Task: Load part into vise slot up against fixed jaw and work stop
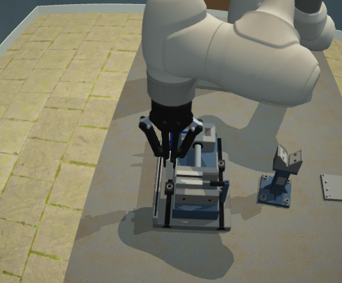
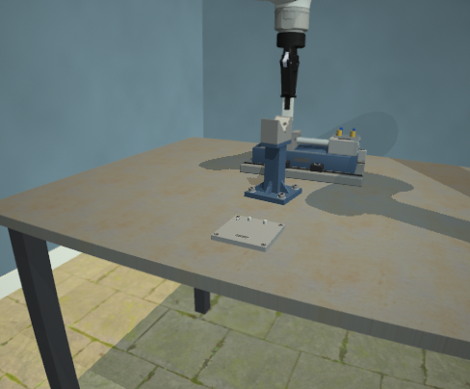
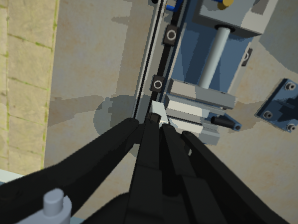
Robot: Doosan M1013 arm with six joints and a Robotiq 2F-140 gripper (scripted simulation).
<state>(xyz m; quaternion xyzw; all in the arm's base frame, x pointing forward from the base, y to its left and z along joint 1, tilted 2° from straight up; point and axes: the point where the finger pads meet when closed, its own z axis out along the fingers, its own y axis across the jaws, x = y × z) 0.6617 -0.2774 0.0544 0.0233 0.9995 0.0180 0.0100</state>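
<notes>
Now: hand 5 cm to the right of the part and 5 cm above it. From my hand the other things lie so: work stop: 11 cm to the left, 6 cm below; moving jaw: 7 cm to the left, 7 cm below, 3 cm behind; fixed jaw: 7 cm to the left, 7 cm below, 3 cm ahead.
</notes>
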